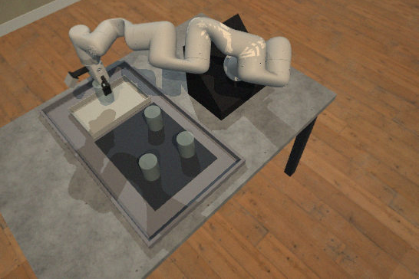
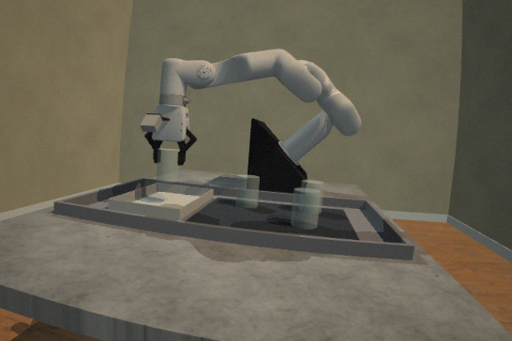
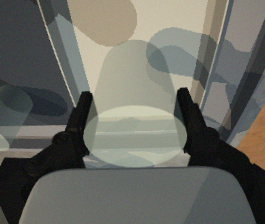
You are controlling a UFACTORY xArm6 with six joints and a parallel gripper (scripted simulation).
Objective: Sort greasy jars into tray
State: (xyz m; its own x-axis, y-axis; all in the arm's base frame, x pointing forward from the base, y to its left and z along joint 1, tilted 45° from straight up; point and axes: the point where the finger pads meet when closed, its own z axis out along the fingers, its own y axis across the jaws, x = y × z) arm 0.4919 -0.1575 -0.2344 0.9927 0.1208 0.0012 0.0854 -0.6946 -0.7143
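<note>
Now: hand 12 cm above the cream tray. Round my hand: dark mat: 32 cm to the left, 13 cm below, 3 cm behind.
</note>
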